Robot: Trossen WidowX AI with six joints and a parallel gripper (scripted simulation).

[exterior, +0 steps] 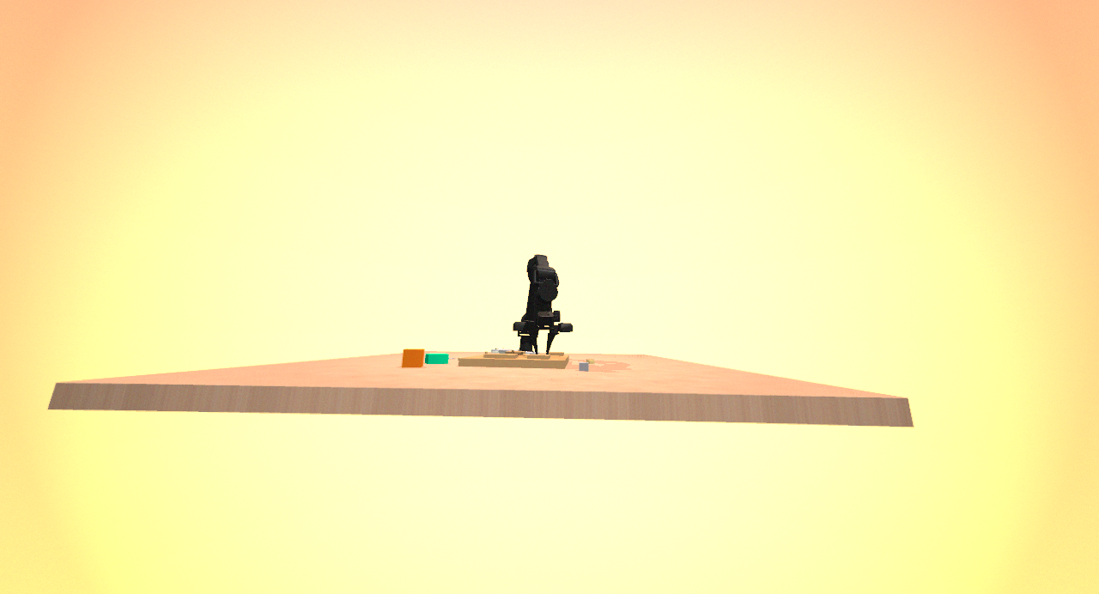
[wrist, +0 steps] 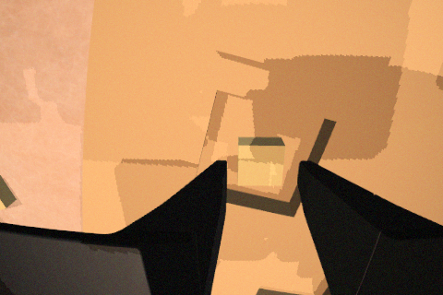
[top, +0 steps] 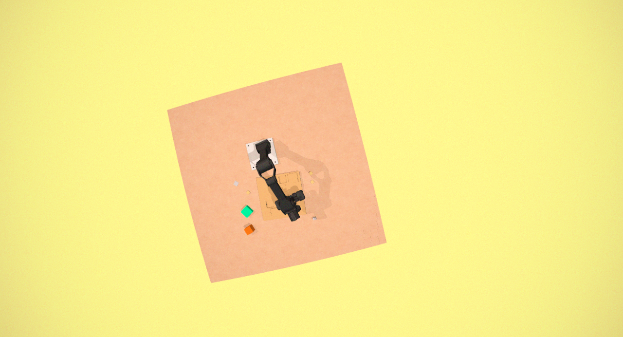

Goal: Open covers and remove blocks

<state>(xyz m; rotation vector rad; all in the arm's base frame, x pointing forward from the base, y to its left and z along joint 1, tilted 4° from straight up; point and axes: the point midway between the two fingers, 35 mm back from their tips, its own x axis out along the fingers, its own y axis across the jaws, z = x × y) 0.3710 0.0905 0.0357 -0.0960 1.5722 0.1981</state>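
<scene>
Now: the tan puzzle board 3 cm behind my gripper tip, 5 cm to the right of it and 1 cm below it. Round my gripper tip: grey cube (18 cm ahead, 12 cm to the left, 2 cm below); green block (3 cm ahead, 32 cm to the right, 1 cm below); orange block (15 cm ahead, 34 cm to the right, 1 cm below).
</scene>
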